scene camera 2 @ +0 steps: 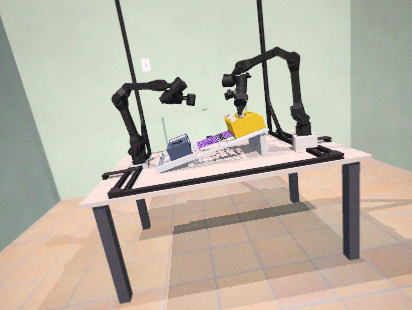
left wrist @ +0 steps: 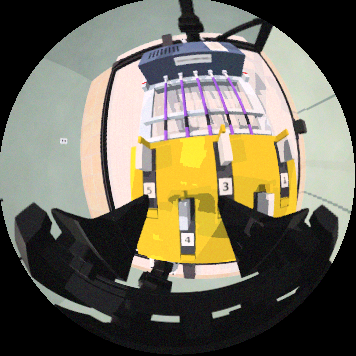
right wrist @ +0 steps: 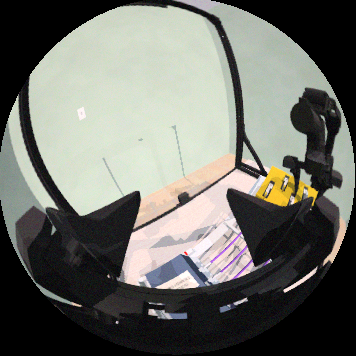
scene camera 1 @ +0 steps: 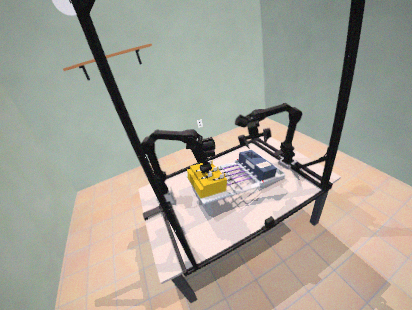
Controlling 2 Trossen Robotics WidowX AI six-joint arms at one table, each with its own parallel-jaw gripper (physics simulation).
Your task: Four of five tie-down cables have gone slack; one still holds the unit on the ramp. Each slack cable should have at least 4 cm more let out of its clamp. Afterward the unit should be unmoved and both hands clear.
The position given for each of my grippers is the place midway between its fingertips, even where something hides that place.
Observation:
My right gripper (right wrist: 184,194) is open and holds nothing. Also in view: my left gripper (left wrist: 183,199), a clamp marked 5 (left wrist: 145,159), a clamp marked 1 (left wrist: 284,150) and a clamp marked 3 (left wrist: 222,150).
My left gripper is seen too in the right wrist view (right wrist: 303,200).

